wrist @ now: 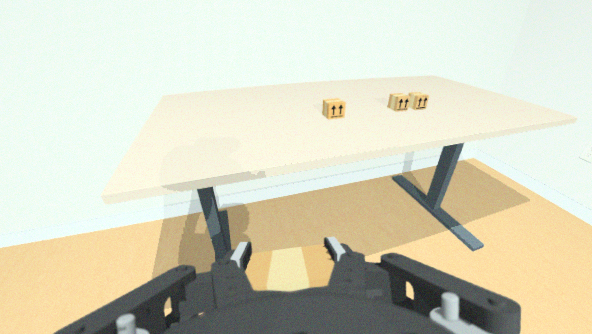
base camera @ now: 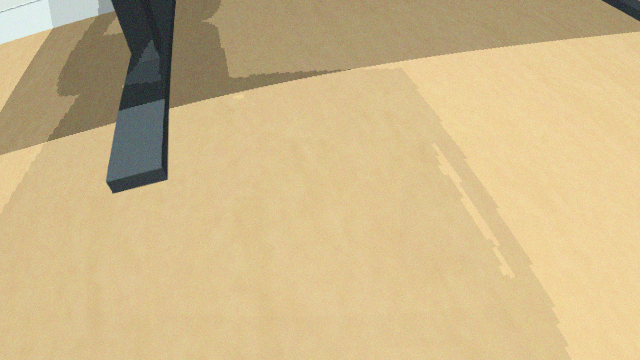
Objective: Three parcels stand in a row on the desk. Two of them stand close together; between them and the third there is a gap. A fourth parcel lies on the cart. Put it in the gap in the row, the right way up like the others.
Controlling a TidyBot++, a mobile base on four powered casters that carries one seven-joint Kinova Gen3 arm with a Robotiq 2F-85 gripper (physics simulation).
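Frame: origin at the arm's base, x ahead, y left, z up, level; centimetres.
Seen in the pictures: gripper, fingertip midpoint: (wrist: pixel 288 254).
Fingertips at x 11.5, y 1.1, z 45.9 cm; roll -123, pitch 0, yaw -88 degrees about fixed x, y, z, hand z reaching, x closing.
Pixels of each thing's top centre, then the offset from my fingertips to it. "spot": a spot on its surface instead. Level surfaces: height alone.
- desk, its level: dz -13.6 cm
- left desk leg, surface spot: (wrist: pixel 212 220) spot: dy +31.8, dx +61.2, dz -55.0 cm
- right desk leg, surface spot: (wrist: pixel 444 175) spot: dy -85.2, dx +95.1, dz -58.9 cm
My gripper (wrist: pixel 288 254) is shut on a parcel (wrist: pixel 288 270), an orange-brown box with a pale tape stripe along the face that shows. Its arrows do not show. Beyond it, three parcels stand on the desk (wrist: pixel 240 130) with black arrows pointing up. One parcel (wrist: pixel 334 109) stands alone on the left. Two parcels, a middle one (wrist: pixel 399 102) and a right one (wrist: pixel 419 101), stand close together on the right. A gap lies between the lone parcel and this pair. The gripper is in front of the desk, away from the row. The cart does not show.
A dark desk leg with its foot (base camera: pixel 137 142) stands on the floor at the upper left of the base camera view. In the wrist view, the left desk leg (wrist: pixel 212 220) and the right desk leg (wrist: pixel 444 175) stand under the top. Pale walls rise behind and to the right.
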